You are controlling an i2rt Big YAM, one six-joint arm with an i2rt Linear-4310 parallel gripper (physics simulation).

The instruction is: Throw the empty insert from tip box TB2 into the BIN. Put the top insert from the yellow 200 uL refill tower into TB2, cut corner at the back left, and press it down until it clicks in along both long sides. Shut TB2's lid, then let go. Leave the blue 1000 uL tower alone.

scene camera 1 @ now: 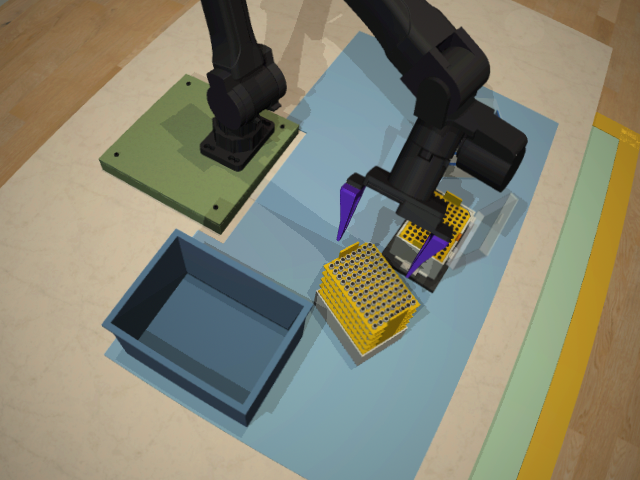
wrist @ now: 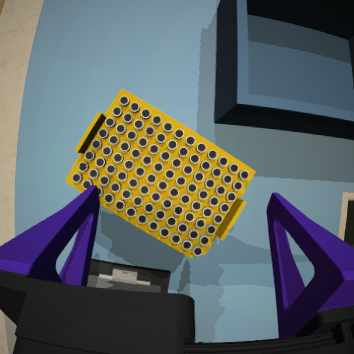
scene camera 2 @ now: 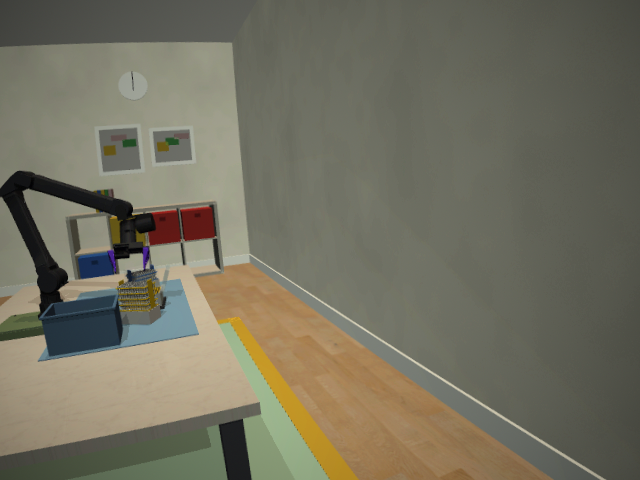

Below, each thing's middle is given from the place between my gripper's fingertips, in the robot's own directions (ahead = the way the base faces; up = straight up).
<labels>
Right now the dark blue bin [scene camera 1: 222, 332] is 150 mm behind my hand, 150 mm to the right of it and 120 mm below it.
</labels>
